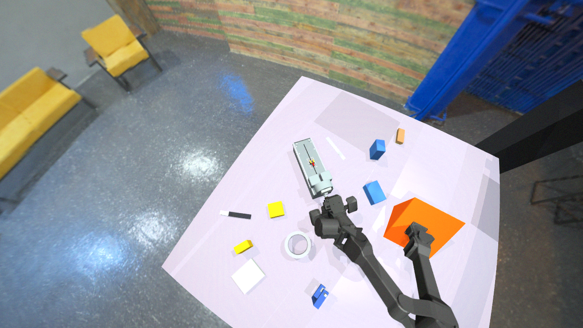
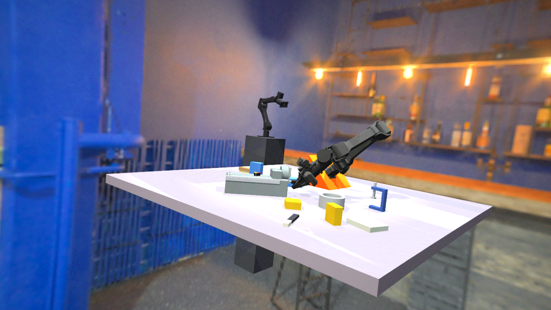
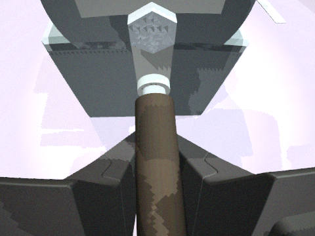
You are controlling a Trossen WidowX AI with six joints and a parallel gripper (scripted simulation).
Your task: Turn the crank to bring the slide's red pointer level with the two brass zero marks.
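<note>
Now: the brown crank handle 10 mm behind my gripper tip, 10 mm to the left of it and 30 mm above it. The rest, counted from my gripper tip: metal strip 70 mm ahead, 270 mm to the right, 30 mm below; blue clamp 140 mm behind, 330 mm to the left, 20 mm above; red pointer 120 mm ahead, 100 mm to the right, 50 mm above.
</note>
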